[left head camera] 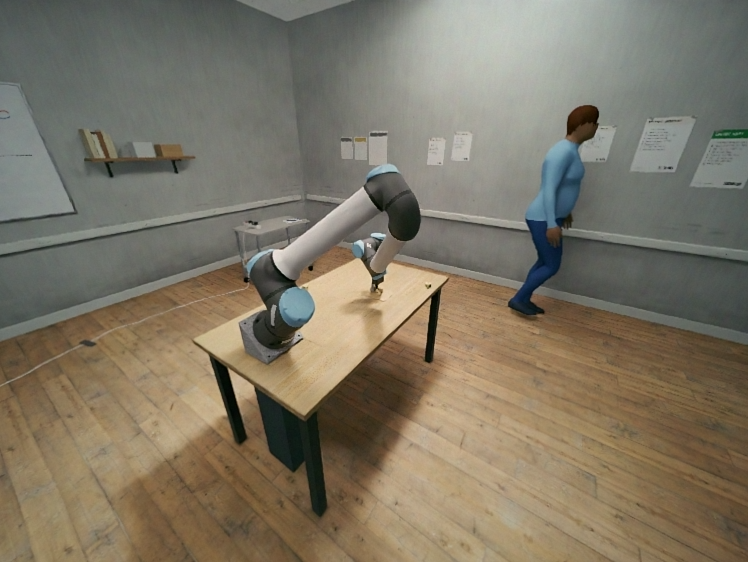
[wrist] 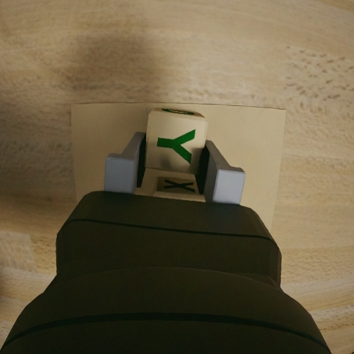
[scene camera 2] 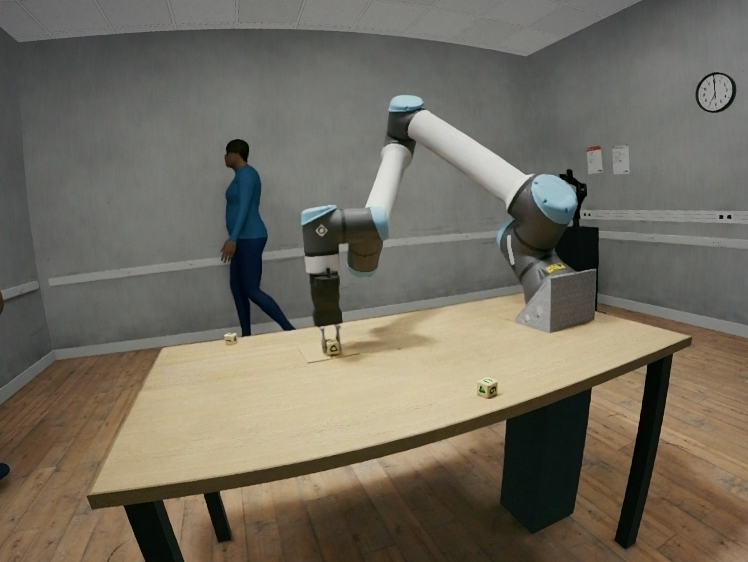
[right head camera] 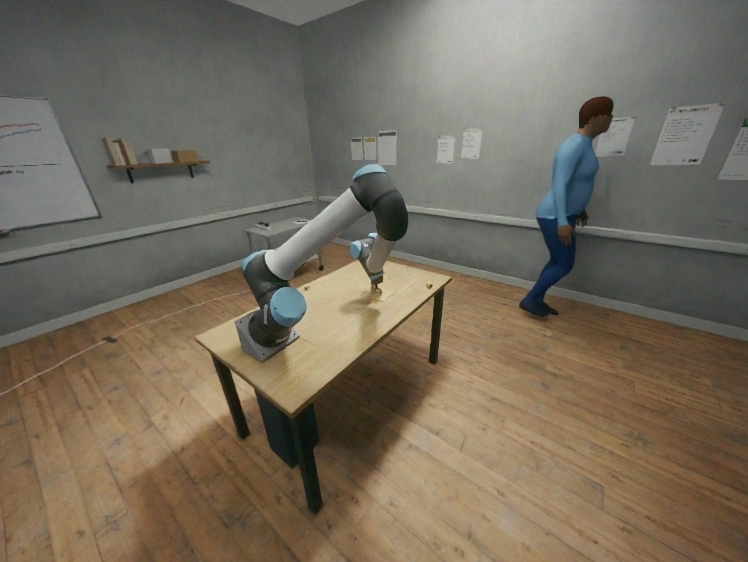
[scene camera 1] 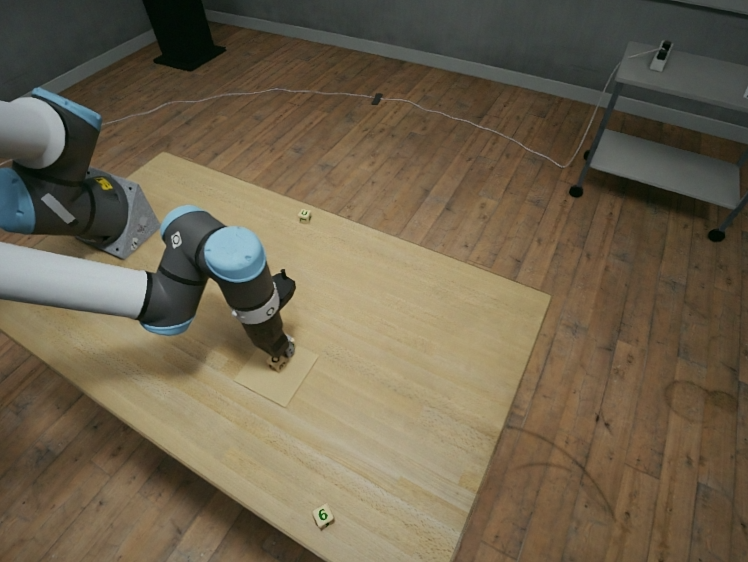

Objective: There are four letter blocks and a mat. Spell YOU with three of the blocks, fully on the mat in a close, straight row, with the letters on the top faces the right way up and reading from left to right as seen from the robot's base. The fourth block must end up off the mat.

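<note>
My gripper (wrist: 171, 153) (scene camera 2: 330, 345) is shut on the Y block (wrist: 176, 135), which shows a green Y; in the wrist view its stem points left. The gripper holds it over or on the mat (wrist: 102, 130) (scene camera 1: 281, 389) (scene camera 2: 311, 357); contact cannot be told. Close beside it is the O block (scene camera 1: 276, 361) (wrist: 177, 186), showing a black X on a side in the wrist view; its top is hidden there. A third block (scene camera 1: 304, 216) (scene camera 2: 487, 387) stands off the mat near one long table edge. A fourth block (scene camera 1: 323, 516) (scene camera 2: 230, 339) with a green 6-like mark stands off the mat near the opposite edge.
The robot's base (scene camera 1: 134, 223) (scene camera 2: 565, 302) stands at one end of the wooden table (scene camera 1: 393, 314). A grey trolley (scene camera 1: 677, 75) stands on the floor away from the table. A person (left head camera: 559, 181) (scene camera 2: 244, 211) in blue is beyond the table.
</note>
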